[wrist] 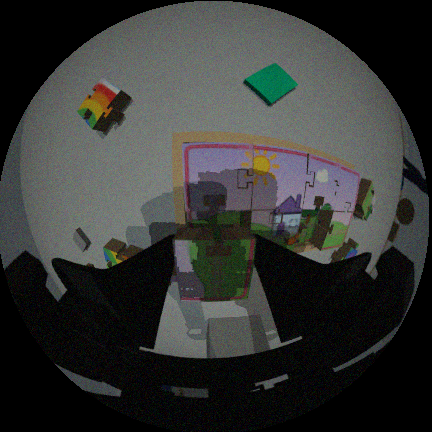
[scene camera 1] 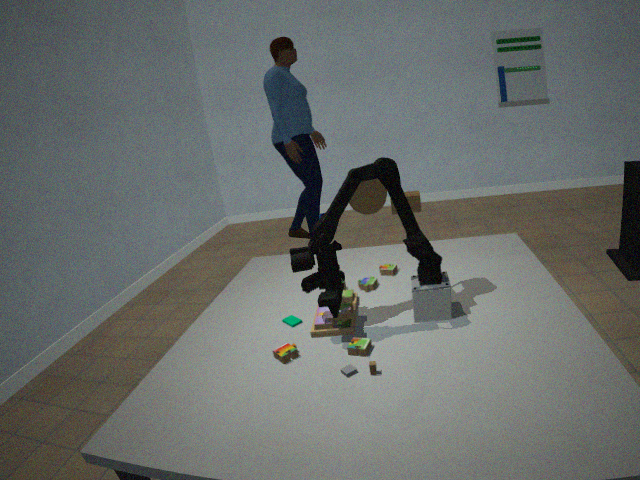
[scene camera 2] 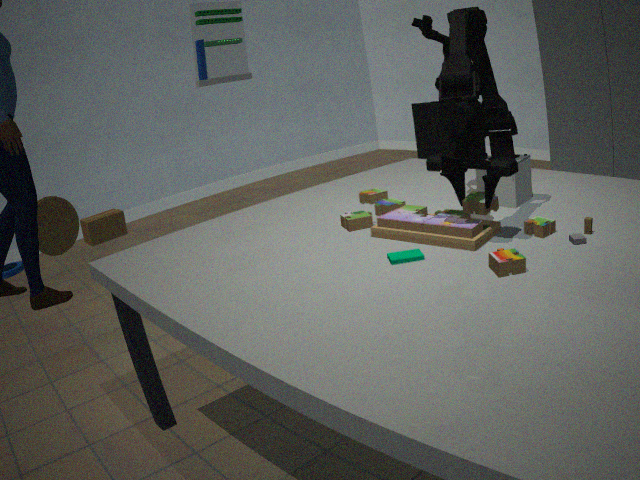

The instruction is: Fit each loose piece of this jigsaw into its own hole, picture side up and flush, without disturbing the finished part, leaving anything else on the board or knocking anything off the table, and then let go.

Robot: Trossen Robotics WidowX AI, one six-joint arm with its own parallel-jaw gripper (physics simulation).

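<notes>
My gripper (scene camera 1: 334, 313) (scene camera 2: 475, 207) (wrist: 213, 239) is shut on a green-hill jigsaw piece (scene camera 2: 479, 201) (wrist: 216, 272), picture side up and roughly level. The piece is at the near left corner of the board in the wrist view and seems slightly above it; it covers the near part of the corner hole, so their exact alignment is hidden. The board (scene camera 1: 336, 333) (scene camera 2: 423, 239) (wrist: 178, 175) holds the finished part (scene camera 2: 413, 221) (wrist: 225, 160) with sun and house. A second, brown-walled gap shows right of the house. A green-topped piece (scene camera 2: 356, 221) (wrist: 368, 199) lies beyond the board's right end.
Rainbow piece (scene camera 1: 285, 352) (scene camera 2: 507, 262) (wrist: 102, 105), rainbow-green piece (scene camera 1: 359, 346) (scene camera 2: 540, 226) (wrist: 117, 253), blue-green piece (scene camera 1: 368, 283) (scene camera 2: 388, 205) and another piece (scene camera 1: 388, 269) (scene camera 2: 373, 195) lie around the board. Also there: green tile (scene camera 1: 292, 320) (scene camera 2: 405, 256) (wrist: 271, 83), grey block (scene camera 1: 348, 370) (scene camera 2: 577, 238), small wooden block (scene camera 1: 372, 367) (scene camera 2: 588, 225).
</notes>
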